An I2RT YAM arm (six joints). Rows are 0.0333 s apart.
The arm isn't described. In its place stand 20 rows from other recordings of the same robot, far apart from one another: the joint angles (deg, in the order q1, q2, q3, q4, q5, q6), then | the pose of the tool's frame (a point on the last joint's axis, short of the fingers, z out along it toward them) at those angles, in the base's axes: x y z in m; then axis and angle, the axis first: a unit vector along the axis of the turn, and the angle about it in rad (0 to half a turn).
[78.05, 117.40, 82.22, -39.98, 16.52, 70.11] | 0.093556, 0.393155, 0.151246, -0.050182, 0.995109, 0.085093, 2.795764
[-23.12, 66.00, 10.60, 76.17, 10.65, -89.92] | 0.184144, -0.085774, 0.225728, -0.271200, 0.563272, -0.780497, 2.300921
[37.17, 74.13, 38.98, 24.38, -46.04, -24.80] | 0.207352, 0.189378, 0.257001, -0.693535, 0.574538, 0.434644, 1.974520
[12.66, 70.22, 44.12, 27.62, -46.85, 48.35] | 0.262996, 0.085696, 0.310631, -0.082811, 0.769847, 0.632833, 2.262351
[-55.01, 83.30, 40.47, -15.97, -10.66, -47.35] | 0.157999, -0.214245, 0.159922, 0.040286, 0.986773, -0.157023, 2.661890
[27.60, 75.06, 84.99, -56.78, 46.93, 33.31] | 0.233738, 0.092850, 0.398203, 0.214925, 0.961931, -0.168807, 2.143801
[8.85, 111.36, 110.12, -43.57, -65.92, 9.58] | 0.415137, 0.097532, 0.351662, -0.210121, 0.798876, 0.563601, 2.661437
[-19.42, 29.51, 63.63, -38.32, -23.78, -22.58] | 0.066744, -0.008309, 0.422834, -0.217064, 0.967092, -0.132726, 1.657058
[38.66, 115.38, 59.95, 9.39, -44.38, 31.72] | 0.289457, 0.263455, 0.112743, -0.193712, 0.851329, 0.487560, 2.978624
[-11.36, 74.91, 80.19, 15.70, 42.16, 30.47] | 0.273183, -0.079257, 0.486632, 0.762635, 0.635582, -0.120096, 1.313303
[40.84, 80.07, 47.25, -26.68, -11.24, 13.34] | 0.198340, 0.180617, 0.197333, -0.257934, 0.943706, 0.207096, 2.759222
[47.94, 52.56, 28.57, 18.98, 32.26, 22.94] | 0.155754, 0.144255, 0.269229, 0.039258, 0.960710, 0.274763, 1.733046
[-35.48, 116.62, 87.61, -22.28, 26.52, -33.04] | 0.355464, -0.272883, 0.200574, 0.096571, 0.926263, -0.364296, 2.850997
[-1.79, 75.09, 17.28, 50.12, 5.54, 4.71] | 0.241591, -0.010988, 0.178593, 0.098792, 0.994767, -0.026066, 1.705159
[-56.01, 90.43, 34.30, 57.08, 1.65, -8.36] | 0.176877, -0.264163, 0.209325, 0.365069, 0.795039, -0.484394, 1.859716
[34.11, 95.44, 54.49, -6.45, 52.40, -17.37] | 0.292511, 0.164054, 0.190597, -0.236560, 0.890311, -0.389083, 2.356946
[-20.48, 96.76, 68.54, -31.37, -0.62, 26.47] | 0.328764, -0.122378, 0.218165, 0.396923, 0.917642, 0.019600, 2.612154
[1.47, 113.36, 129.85, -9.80, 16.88, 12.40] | 0.450015, 0.001208, 0.495525, 0.257704, 0.966157, -0.011403, 1.459202
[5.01, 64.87, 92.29, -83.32, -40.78, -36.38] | 0.151710, 0.036642, 0.434998, -0.440916, 0.857992, 0.263520, 2.416508
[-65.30, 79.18, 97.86, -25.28, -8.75, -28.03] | 0.126845, -0.262820, 0.495566, 0.218670, 0.831423, -0.510803, 2.102192
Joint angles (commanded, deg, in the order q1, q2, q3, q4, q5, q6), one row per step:
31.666 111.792 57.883 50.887 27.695 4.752
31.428 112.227 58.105 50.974 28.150 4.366
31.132 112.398 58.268 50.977 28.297 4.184
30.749 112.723 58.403 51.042 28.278 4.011
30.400 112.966 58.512 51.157 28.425 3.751
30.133 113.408 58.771 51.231 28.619 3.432
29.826 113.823 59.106 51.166 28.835 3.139
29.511 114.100 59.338 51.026 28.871 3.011
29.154 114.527 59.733 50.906 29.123 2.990
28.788 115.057 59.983 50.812 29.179 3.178
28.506 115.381 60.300 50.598 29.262 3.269
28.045 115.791 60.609 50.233 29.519 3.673
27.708 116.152 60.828 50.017 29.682 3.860
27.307 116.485 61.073 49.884 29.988 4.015
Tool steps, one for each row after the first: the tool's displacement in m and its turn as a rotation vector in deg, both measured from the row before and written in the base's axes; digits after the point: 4 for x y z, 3 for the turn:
0.0019 -0.0011 -0.0017 -0.472 0.070 -0.674
0.0017 -0.0016 -0.0003 -0.191 -0.010 -0.434
0.0021 -0.0020 -0.0014 -0.236 0.100 -0.355
0.0018 -0.0020 -0.0009 -0.276 0.002 -0.483
0.0021 -0.0012 -0.0016 -0.383 0.079 -0.444
0.0024 -0.0014 -0.0013 -0.376 0.113 -0.507
0.0020 -0.0016 -0.0010 -0.221 0.158 -0.344
0.0027 -0.0017 -0.0012 -0.110 0.124 -0.607
0.0024 -0.0018 -0.0026 0.003 0.324 -0.434
0.0021 -0.0013 -0.0011 -0.021 0.190 -0.371
0.0027 -0.0026 -0.0020 0.164 0.392 -0.746
0.0020 -0.0019 -0.0018 0.006 0.304 -0.514
0.0022 -0.0024 -0.0014 0.027 0.176 -0.718

